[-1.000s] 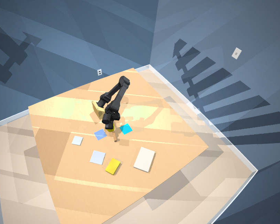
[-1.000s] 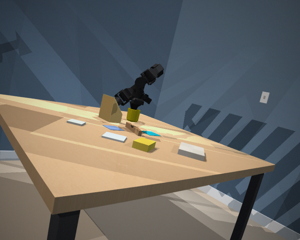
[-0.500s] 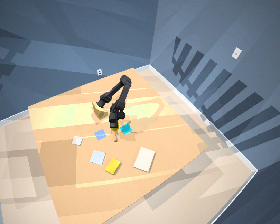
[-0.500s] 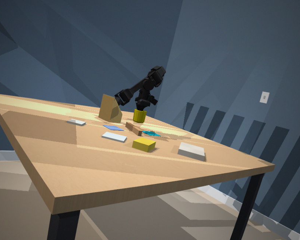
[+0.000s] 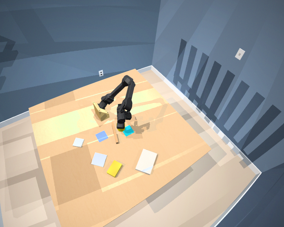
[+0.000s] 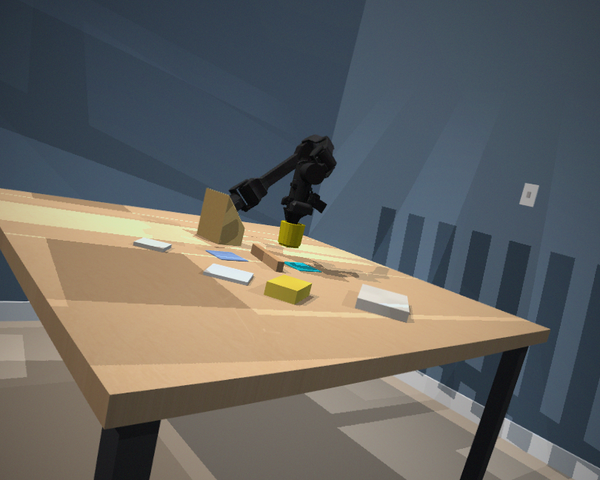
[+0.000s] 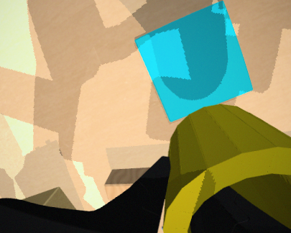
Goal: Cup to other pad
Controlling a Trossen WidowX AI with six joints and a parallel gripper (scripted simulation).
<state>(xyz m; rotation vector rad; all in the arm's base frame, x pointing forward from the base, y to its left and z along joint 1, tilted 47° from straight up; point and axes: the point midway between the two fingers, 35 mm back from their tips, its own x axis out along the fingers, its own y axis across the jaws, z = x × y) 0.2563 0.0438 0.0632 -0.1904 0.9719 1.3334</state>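
Now: the cyan pad 4 cm ahead of my gripper tip, 4 cm to the left of it and 10 cm below it. From my gripper tip the other things lie so: blue marble 2 cm ahead, 3 cm to the right, 2 cm below; then yellow cup 2 cm ahead, 2 cm to the right; then wooden bar 1 cm ahead, 7 cm to the right, 8 cm below.
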